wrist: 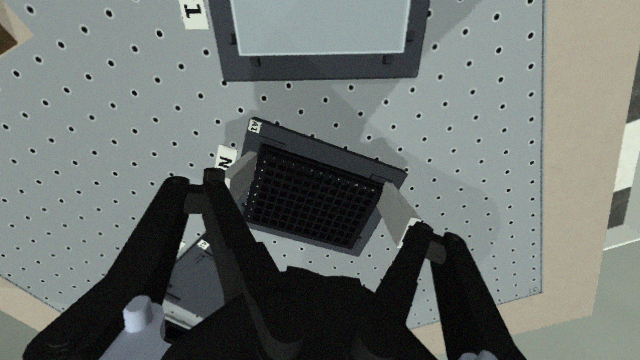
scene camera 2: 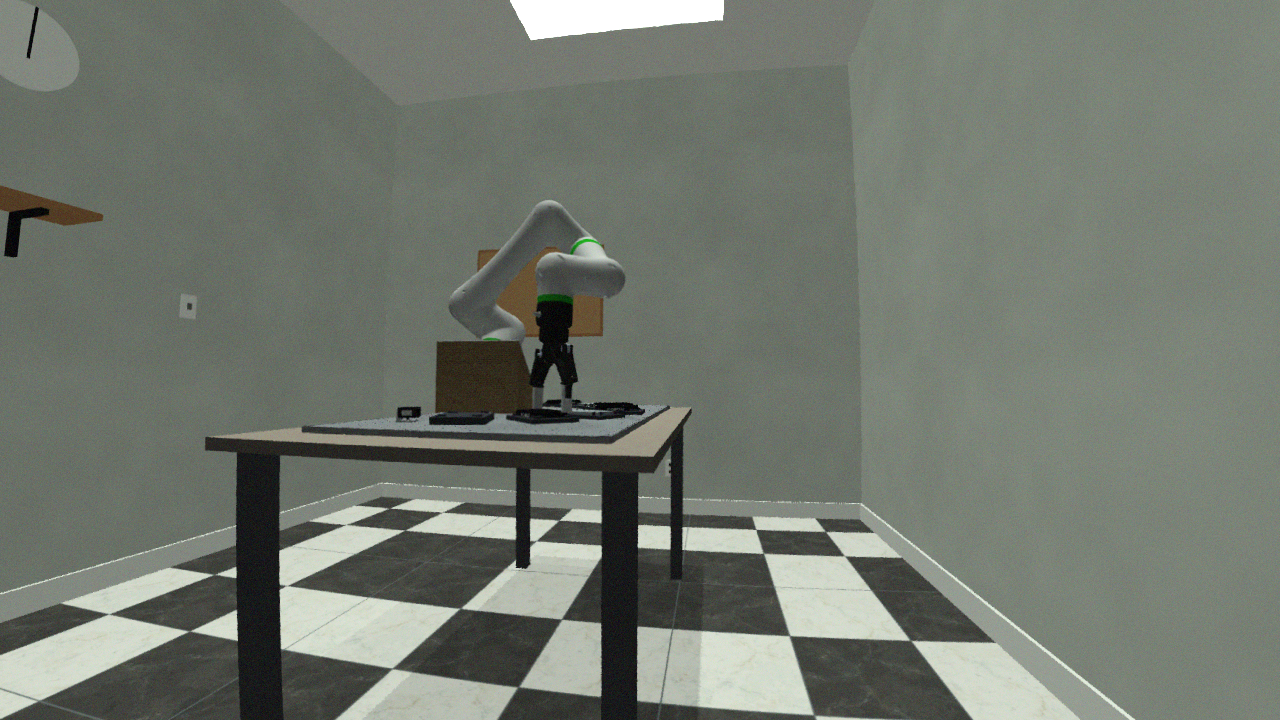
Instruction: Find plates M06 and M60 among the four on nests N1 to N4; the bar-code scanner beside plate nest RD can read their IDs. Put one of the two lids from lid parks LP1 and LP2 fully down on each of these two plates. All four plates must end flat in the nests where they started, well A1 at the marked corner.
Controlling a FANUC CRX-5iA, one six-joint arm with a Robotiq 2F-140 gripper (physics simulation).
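Frame: origin at the arm's base, x ahead, y left, z up, level; metres.
Seen in the pictures: gripper, fingertip midpoint: point(wrist: 319, 180); arm's base, link origin: point(scene camera 2: 486, 370).
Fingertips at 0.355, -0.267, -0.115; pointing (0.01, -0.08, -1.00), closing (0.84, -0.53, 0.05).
Offsets run from my fingertips to a thing's middle, as dx, dy, dz. "*": to the spot under its first point. Level surfaces: height alone.
A dark plate {-0.016, -0.023, -0.001} point(wrist: 315, 200) with a grid of wells lies in nest N4 {-0.015, -0.023, -0.011} point(wrist: 325, 152), whose label is partly hidden. The plate looks level; its ID is not readable. The A1 mark is at the nest's upper left corner in the wrist view. My gripper point(wrist: 319, 180) point(scene camera 2: 552, 404) is low over this nest, its wide-set fingertips against the plate's two short ends, so it looks shut on the plate. A pale lid {* +0.043, +0.117, -0.002} point(wrist: 322, 25) lies in the dark lid park {* +0.034, +0.090, -0.010} point(wrist: 322, 69) above N4 in the wrist view; the park's label is cut off, showing a 1.
Nest RD {-0.168, -0.124, -0.009} point(wrist: 197, 280) point(scene camera 2: 460, 418) is partly behind the left finger in the wrist view. The scanner {-0.291, -0.167, -0.003} point(scene camera 2: 408, 413) stands beside it. More dark nests {+0.077, +0.325, -0.001} point(scene camera 2: 617, 408) are behind the gripper. A brown block point(scene camera 2: 478, 376) carries the arm. The perforated mat {dz -0.020} point(wrist: 475, 160) ends near the table edge.
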